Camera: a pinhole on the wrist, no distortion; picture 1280 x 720 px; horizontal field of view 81.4 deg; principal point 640.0 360.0 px. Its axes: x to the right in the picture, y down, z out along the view. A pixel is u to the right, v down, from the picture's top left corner.
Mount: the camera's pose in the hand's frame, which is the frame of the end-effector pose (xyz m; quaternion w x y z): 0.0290 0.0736 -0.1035 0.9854 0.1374 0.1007 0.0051
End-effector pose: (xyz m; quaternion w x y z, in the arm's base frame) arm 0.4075 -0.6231 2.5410 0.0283 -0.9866 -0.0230 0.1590
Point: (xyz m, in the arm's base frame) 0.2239 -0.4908 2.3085
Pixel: 253.7 196.3
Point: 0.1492 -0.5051 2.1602
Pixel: 278.8 328.6
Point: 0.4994 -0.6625 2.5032
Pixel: 905.2 379.2
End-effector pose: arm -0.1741 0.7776 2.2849 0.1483 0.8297 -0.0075 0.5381
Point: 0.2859 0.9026 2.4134
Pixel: 915.9 206.9
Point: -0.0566 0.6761 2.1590
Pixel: 161.1 504.9
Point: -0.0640 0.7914 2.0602
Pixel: outside the picture
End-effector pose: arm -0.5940 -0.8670 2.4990 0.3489 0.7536 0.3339 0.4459
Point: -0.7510 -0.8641 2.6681
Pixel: behind the camera
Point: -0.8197 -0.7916 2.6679
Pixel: behind the camera
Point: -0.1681 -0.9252 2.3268
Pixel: 499.8 432.7
